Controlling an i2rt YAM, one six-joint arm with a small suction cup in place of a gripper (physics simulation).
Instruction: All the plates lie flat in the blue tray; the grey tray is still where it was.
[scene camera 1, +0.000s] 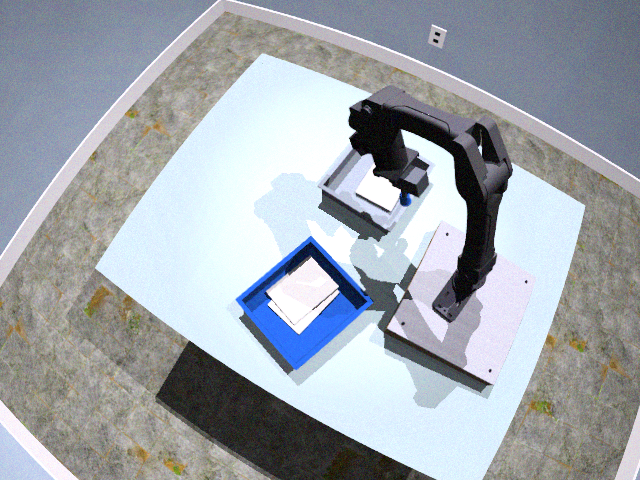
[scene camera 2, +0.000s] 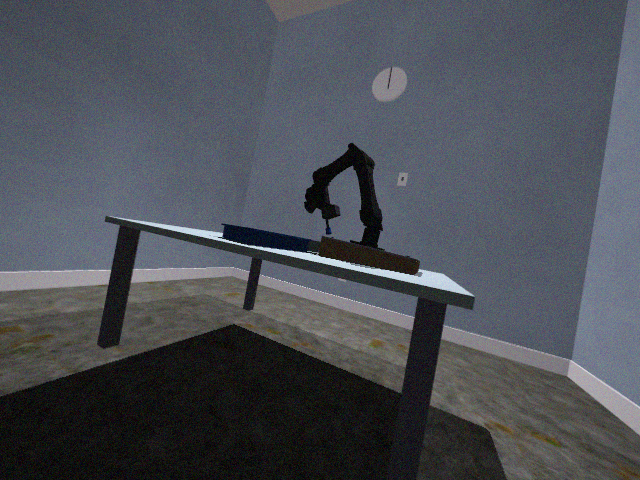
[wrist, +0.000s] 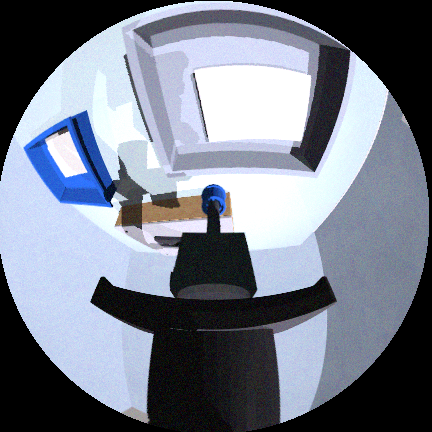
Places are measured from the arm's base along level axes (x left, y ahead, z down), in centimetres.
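Pixels of known places: hand, tool point: (scene camera 1: 405, 202) (scene camera 2: 328, 233) (wrist: 213, 194); arm's base, link origin: (scene camera 1: 463, 283) (scene camera 2: 368, 247).
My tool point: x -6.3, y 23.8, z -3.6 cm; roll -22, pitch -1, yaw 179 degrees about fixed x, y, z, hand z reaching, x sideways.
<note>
Ahead of a thing's pixels: the offset from my tool point to its middle. Level surfaces: height alone.
The grey tray {dx -4.2, dy +11.2, dz +7.0 cm} (scene camera 1: 346, 190) (wrist: 240, 160) stands near the back, beyond the blue tray {dx +34.3, dy +4.0, dz +7.0 cm} (scene camera 1: 294, 351) (scene camera 2: 263, 238) (wrist: 52, 180). A white plate {dx -5.6, dy +9.4, dz +8.4 cm} (scene camera 1: 376, 192) (wrist: 252, 105) lies flat in the grey tray, partly hidden by the arm in scene camera 1. In the blue tray, an upper plate {dx +31.8, dy +7.0, dz +8.4 cm} (scene camera 1: 305, 284) (wrist: 66, 152) lies on a lower plate {dx +33.3, dy +5.3, dz +9.0 cm} (scene camera 1: 316, 311), a little turned and offset; the exact number stacked is hard to tell. My suction cup (scene camera 1: 405, 199) (scene camera 2: 328, 230) (wrist: 214, 197) hangs above the table by the grey tray's near side, apart from the plate, with nothing on it. Scene camera 2 shows no plates.
The arm stands on a thick base board (scene camera 1: 506, 320) (scene camera 2: 367, 254) (wrist: 175, 210) to the right of the blue tray. Both trays have raised walls. The arm's upper links reach over the grey tray. The pale table {dz +9.5 cm} (scene camera 1: 206, 180) carries the trays and the board.
</note>
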